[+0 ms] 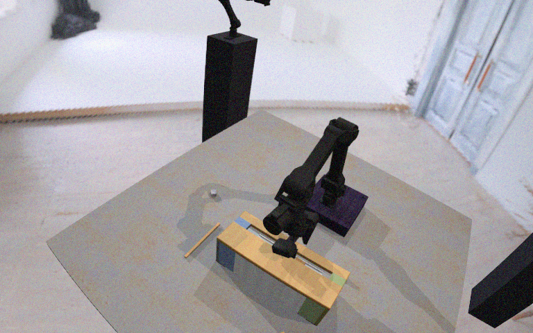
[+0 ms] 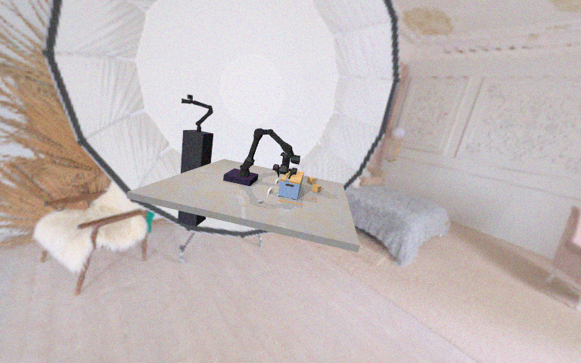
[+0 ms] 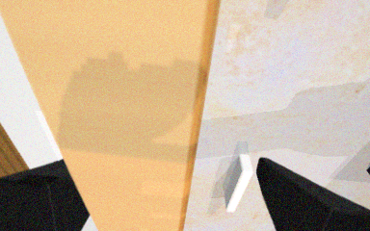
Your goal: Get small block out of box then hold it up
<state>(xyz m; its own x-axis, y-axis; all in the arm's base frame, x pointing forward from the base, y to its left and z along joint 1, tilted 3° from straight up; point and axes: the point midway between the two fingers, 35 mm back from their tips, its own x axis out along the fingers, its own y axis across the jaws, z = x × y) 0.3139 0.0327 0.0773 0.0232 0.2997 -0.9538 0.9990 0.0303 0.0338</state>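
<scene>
Right now my gripper tip is 4 cm short of the box, 2 cm to the left of it and 2 cm above it. Also, from my gripper tip: thin wooden stick (29 cm to the right, 12 cm ahead, 8 cm below).
</scene>
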